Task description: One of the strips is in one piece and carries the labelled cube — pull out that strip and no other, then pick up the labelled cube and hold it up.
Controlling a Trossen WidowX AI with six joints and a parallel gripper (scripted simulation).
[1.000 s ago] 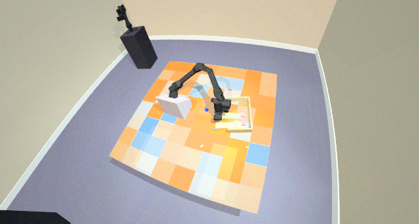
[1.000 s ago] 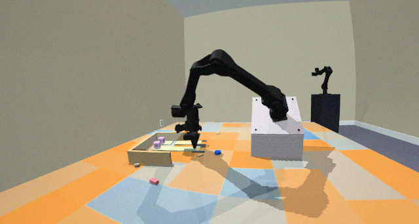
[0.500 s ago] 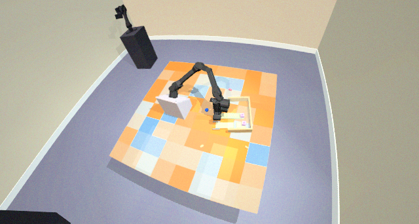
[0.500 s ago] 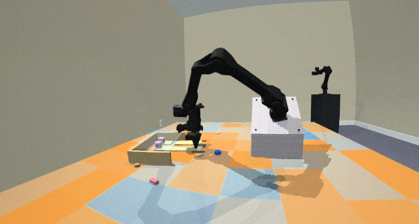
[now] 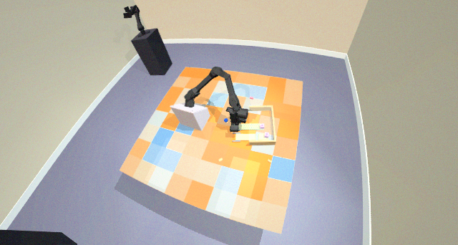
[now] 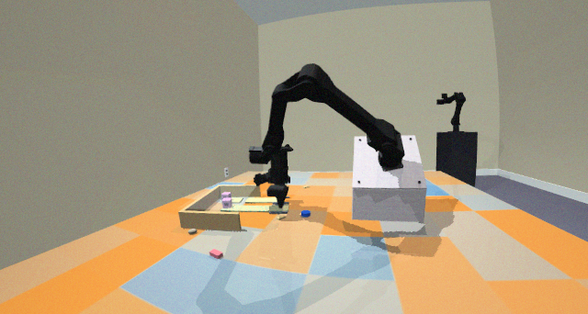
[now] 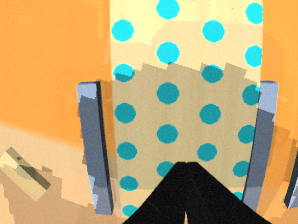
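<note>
Now: gripper tip 90 mm past the blue disc and 50 mm to the right of it. Also, from my gripper tip: pink block 310 mm to the left, 80 mm ahead.
</note>
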